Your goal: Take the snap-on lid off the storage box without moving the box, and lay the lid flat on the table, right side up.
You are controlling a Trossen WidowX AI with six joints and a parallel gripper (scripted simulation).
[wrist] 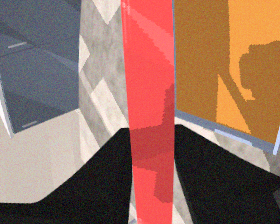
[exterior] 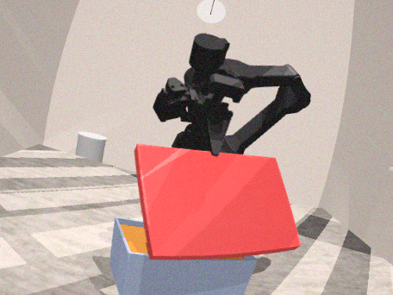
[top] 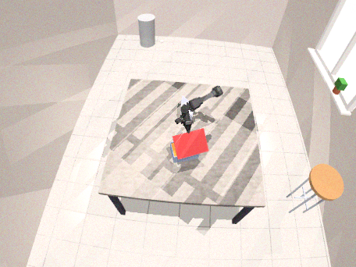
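Right now the lid is 6 cm ahead of my gripper tip, 2 cm to the left of it and 5 cm below it. From my gripper tip the other things lie so: storage box (4 cm ahead, 2 cm to the right, 18 cm below).
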